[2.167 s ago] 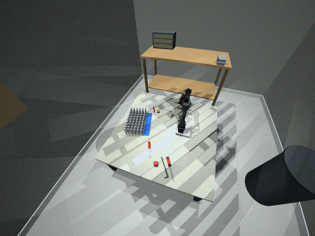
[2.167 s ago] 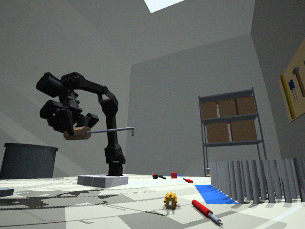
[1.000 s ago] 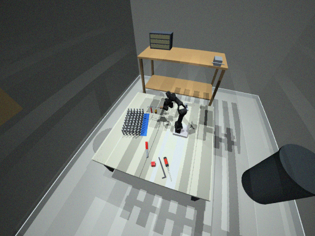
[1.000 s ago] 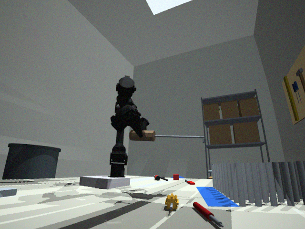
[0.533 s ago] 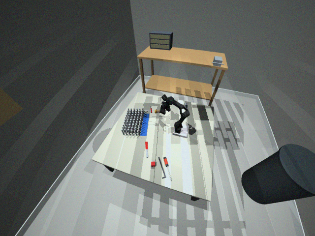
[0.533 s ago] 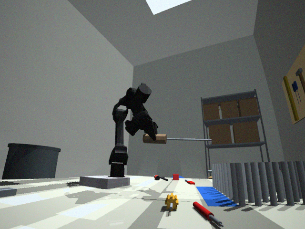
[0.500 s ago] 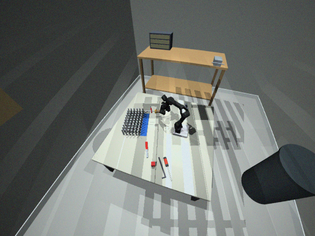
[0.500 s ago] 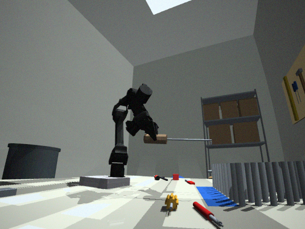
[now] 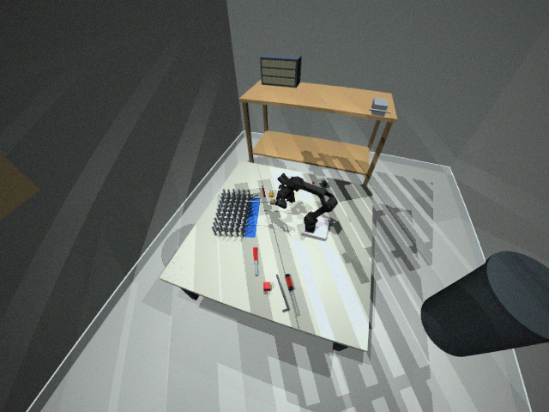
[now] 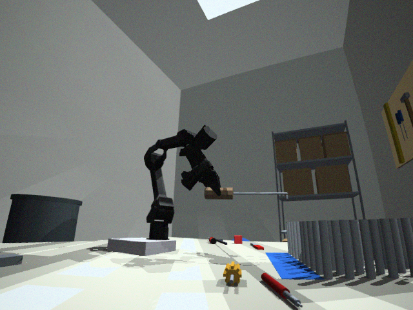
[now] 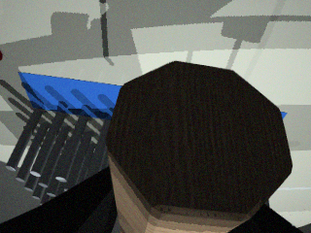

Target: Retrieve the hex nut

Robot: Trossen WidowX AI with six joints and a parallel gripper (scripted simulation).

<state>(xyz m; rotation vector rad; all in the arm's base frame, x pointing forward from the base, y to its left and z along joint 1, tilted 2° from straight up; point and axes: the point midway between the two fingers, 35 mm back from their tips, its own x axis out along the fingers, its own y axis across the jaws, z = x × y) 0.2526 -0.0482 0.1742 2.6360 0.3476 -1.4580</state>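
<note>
My gripper tip is now 19 cm short of the blue taped strip, 2 cm to the right of it and 19 cm above it. Round my gripper tip: wooden-handled hook 10 cm ahead, 2 cm to the left; hex nut 33 cm ahead, 10 cm to the left, 19 cm below; yellow gear 12 cm ahead, 24 cm to the right, 17 cm below.
</note>
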